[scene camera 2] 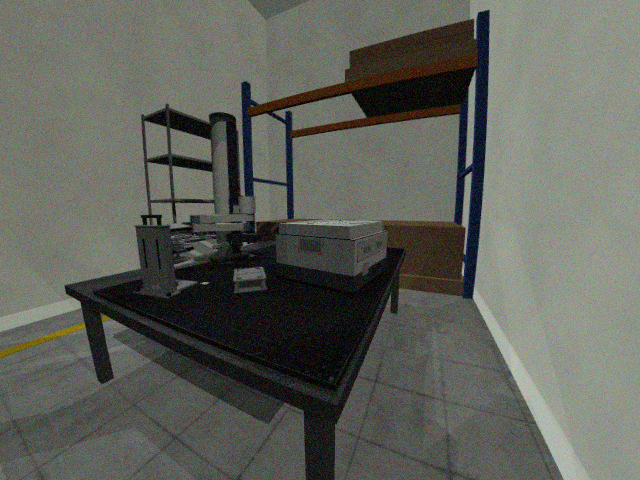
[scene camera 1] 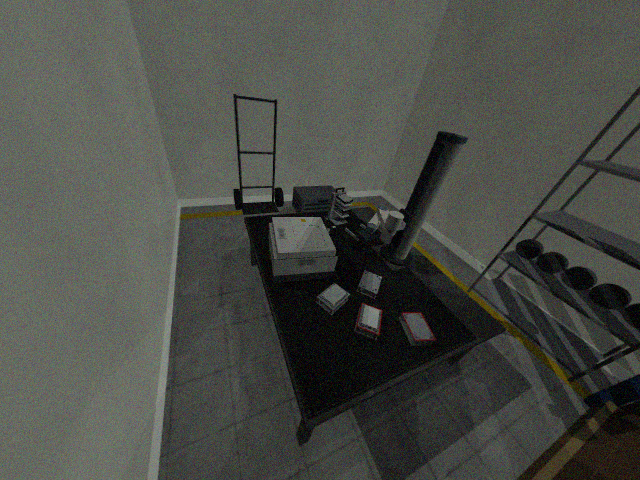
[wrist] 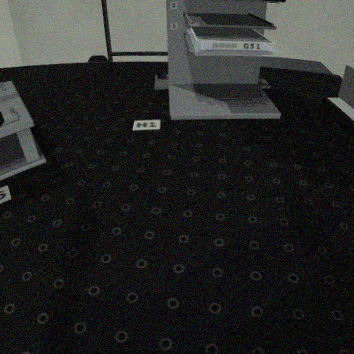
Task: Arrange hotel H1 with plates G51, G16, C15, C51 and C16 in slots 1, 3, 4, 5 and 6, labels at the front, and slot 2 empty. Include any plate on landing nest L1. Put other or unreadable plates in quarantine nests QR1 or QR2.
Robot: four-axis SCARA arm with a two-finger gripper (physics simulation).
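Frame: origin at the arm's base, x back, y right, z up, level; metres.
Seen in the pictures: gripper, fingertip midpoint: [scene camera 2: 226, 247] [scene camera 1: 353, 226] [wrist: 161, 84]; arm's base, origin of the base link: [scene camera 2: 229, 257] [scene camera 1: 395, 255].
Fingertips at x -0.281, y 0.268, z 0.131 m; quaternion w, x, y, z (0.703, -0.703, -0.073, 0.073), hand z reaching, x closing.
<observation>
Pixels of each thing's top centre, then the offset from my fingertips to it.
- shelf, middle of its top: [wrist: 224, 17] dx +0.026, dy +0.262, dz -0.006 m
- large pale instrument box, middle of its top: [scene camera 2: 334, 221] [scene camera 1: 302, 232] dx -0.507, dy -0.163, dz +0.128 m
- grey nest, middle of its top: [scene camera 2: 249, 271] dx -0.246, dy +0.112, dz -0.062 m
Hotel H1 [scene camera 1: 338, 207] [scene camera 2: 155, 260] [wrist: 215, 70] stands upright at the table's far end. In the wrist view, plate G51 [wrist: 232, 46] lies in its lowest slot, label facing the camera; the shelf [wrist: 230, 20] above it shows no plate. The upper slots are cut off there and unreadable in the scene views. My gripper [scene camera 2: 236, 250] is open and empty, under the arm behind H1 in scene camera 2; its fingers do not show in the wrist view. Two red-edged nests [scene camera 1: 369, 320] [scene camera 1: 417, 327] and two pale nests [scene camera 1: 332, 297] [scene camera 1: 370, 283] stand nearer camera 1, labels unreadable.
A large pale instrument box [scene camera 1: 302, 253] [scene camera 2: 330, 250] stands beside the nests. Another grey nest [scene camera 2: 249, 279] [wrist: 17, 112] stands between it and H1. The arm's column [scene camera 1: 426, 193] [scene camera 2: 221, 165] rises at the table's side. A grey case [scene camera 1: 312, 197] is behind the table.
</observation>
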